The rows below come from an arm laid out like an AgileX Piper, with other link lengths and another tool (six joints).
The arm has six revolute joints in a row. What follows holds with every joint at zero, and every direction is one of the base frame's. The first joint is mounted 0.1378 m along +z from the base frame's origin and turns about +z. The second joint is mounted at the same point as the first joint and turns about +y. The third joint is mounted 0.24 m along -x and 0.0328 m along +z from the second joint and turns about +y. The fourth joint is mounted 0.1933 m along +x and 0.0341 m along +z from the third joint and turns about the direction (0.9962, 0, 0.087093). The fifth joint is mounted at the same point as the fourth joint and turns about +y. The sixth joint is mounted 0.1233 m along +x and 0.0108 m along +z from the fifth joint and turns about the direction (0.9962, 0, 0.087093). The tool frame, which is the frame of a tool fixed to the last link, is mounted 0.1 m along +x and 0.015 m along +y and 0.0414 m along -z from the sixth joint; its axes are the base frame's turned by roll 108.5, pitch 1.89 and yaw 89.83 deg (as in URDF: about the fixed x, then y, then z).
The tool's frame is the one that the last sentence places.
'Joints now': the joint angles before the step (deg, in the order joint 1, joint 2, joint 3, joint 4, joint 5, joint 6). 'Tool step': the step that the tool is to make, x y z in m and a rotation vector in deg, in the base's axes. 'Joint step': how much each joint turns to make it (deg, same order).
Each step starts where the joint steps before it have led.
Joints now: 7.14, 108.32, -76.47, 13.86, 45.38, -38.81
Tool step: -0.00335, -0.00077, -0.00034, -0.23, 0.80, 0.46
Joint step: 0.00, 0.00, 0.00, -0.18, 0.88, -0.20
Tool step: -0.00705, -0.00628, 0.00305, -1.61, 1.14, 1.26
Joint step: 0.00, -0.80, 0.00, -1.87, 2.18, 0.00
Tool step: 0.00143, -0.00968, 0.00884, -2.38, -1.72, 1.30
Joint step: 0.00, -1.85, 0.00, -2.88, 0.45, -0.01
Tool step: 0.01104, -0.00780, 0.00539, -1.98, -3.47, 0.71
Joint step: 0.00, -0.88, 0.00, -2.48, -2.33, 0.00
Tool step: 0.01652, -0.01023, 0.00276, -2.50, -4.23, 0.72
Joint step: -0.20, -0.01, 0.00, -3.13, -3.90, 0.01
